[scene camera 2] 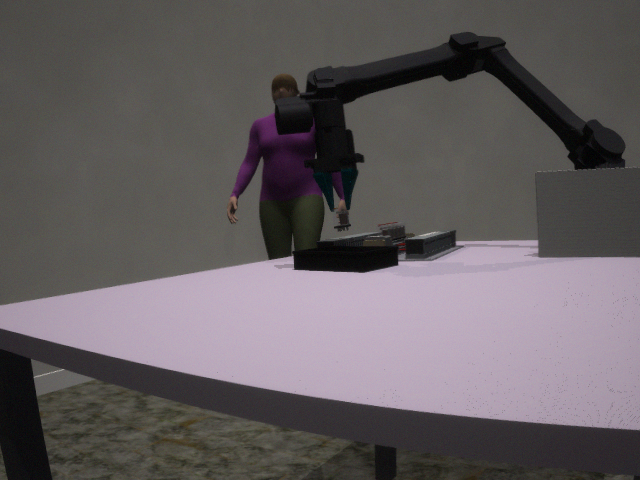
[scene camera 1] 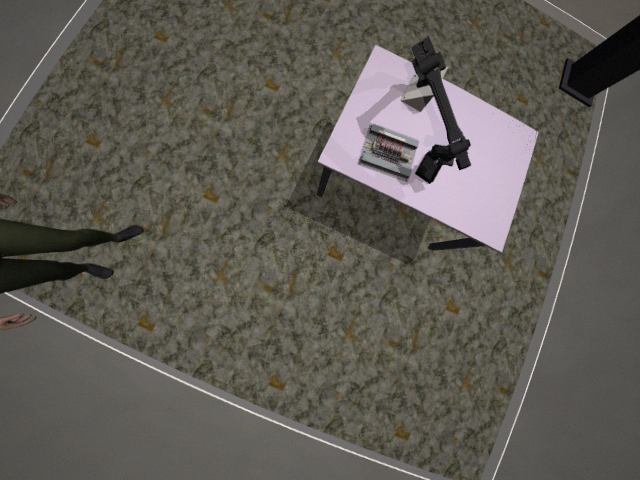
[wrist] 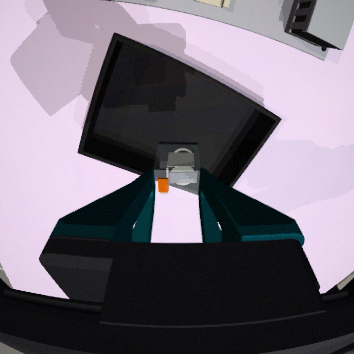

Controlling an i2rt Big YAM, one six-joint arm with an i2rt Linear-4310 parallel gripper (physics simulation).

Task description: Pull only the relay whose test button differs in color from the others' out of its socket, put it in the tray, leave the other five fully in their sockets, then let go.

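Frame: origin at the arm's base, x ahead, y left, z up, level; metres.
Where they show: gripper, fingertip midpoint: (scene camera 2: 340, 210) (scene camera 1: 437, 162) (wrist: 176, 176); arm's base at its link origin: (scene camera 2: 605, 202).
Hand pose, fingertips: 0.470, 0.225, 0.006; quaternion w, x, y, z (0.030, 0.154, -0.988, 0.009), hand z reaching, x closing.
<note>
Each offset is from my fingertips to the top centre of the thing, as dx, dy, dz. Level surfaces: height alone.
A clear-cased relay with an orange test button {-0.002, +0.001, +0.007} (wrist: 163, 185) hangs upright between the teal fingertips of my gripper (scene camera 2: 341, 208) (wrist: 176, 176), which is shut on it. The held relay (scene camera 2: 342, 220) (wrist: 182, 162) is above the black tray {-0.006, +0.000, -0.070} (scene camera 1: 424, 174) (scene camera 2: 330, 260) (wrist: 125, 90), pins down and apart from it. In the wrist view it overlaps the tray's near edge. The other relays (scene camera 1: 388, 147) (scene camera 2: 393, 230) stand in a row in the socket assembly; their button colors and exact seating are too small to tell.
Grey slotted ducts {-0.078, -0.272, -0.062} (scene camera 1: 393, 135) (scene camera 2: 431, 243) (wrist: 325, 20) flank the relay row on its base plate, beside the tray. The arm's grey pedestal (scene camera 1: 417, 95) (scene camera 2: 584, 211) stands on the pink table {dz -0.106} (scene camera 1: 475, 191) (scene camera 2: 310, 330). A person (scene camera 2: 289, 155) stands beyond the table.
</note>
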